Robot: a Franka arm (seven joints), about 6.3 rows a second.
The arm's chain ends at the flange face. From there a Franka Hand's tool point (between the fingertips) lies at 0.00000 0.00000 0.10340 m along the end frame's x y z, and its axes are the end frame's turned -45 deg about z.
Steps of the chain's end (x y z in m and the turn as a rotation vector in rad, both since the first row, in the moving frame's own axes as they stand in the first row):
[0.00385 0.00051 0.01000 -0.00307 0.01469 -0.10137]
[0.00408 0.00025 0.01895 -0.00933 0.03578 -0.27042]
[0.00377 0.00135 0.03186 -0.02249 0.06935 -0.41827]
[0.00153 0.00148 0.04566 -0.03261 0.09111 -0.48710]
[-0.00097 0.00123 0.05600 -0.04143 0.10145 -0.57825]
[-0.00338 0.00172 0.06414 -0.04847 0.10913 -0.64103]
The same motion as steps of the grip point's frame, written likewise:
[0.00328 0.00434 0.00999 -0.01256 0.00822 -0.10137]
[0.00506 0.00606 0.01888 -0.03190 0.01870 -0.27042]
[0.00642 0.00943 0.03159 -0.06494 0.03314 -0.41827]
[0.00630 0.00979 0.04519 -0.08748 0.04137 -0.48710]
[0.00552 0.00881 0.05540 -0.10103 0.04244 -0.57825]
[0.00409 0.00818 0.06343 -0.11144 0.04289 -0.64103]

